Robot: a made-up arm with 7 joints. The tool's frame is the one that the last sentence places.
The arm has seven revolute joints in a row. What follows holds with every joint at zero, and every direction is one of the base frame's. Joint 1 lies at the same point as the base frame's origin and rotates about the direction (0.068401, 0.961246, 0.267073), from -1.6 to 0.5 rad. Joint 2 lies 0.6 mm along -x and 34.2 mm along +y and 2.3 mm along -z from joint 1 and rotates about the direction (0.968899, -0.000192, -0.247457), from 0 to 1.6 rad. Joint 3 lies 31.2 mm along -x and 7.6 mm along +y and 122.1 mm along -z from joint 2 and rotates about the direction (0.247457, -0.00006, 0.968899), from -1.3 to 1.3 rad. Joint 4 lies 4.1 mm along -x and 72.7 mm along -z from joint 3 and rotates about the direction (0.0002, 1, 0.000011), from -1.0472 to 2.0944 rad. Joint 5 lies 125.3 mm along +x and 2.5 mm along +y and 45.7 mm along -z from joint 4 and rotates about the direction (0.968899, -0.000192, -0.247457), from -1.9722 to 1.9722 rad. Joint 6 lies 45.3 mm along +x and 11.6 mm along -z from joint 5 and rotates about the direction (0.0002, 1, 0.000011), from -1.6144 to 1.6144 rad. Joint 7 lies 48.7 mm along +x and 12.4 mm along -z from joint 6 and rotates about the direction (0.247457, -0.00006, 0.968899), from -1.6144 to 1.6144 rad. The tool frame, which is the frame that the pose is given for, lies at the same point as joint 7; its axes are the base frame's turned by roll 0, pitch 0.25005 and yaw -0.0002 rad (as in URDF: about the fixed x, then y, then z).
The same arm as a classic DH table. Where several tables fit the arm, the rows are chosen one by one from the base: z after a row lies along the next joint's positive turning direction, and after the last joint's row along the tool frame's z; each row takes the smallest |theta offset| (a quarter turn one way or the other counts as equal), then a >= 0, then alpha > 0; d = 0 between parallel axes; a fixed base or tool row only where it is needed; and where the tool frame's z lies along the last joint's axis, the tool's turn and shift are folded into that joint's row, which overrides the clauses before.
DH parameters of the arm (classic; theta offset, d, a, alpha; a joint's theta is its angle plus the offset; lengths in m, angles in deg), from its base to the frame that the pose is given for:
base (fixed): -4.07 0 0 -74.51
joint 1: -75.12 0.0322 -0.0117 -90
joint 2: 74 0 -0.0076 90
joint 3: 90 -0.1975 0.014 -90
joint 4: 90 0.0025 0.0133 90
joint 5: 0 0.1795 0 -90
joint 6: -90 0 0.0503 90
joint 7: 0 0 0 0
Joint limits (deg, base to tool): -91.67..28.65 0..91.67 -74.48..74.48 -60..120 -113..113 -92.5..92.5 -92.5..92.5

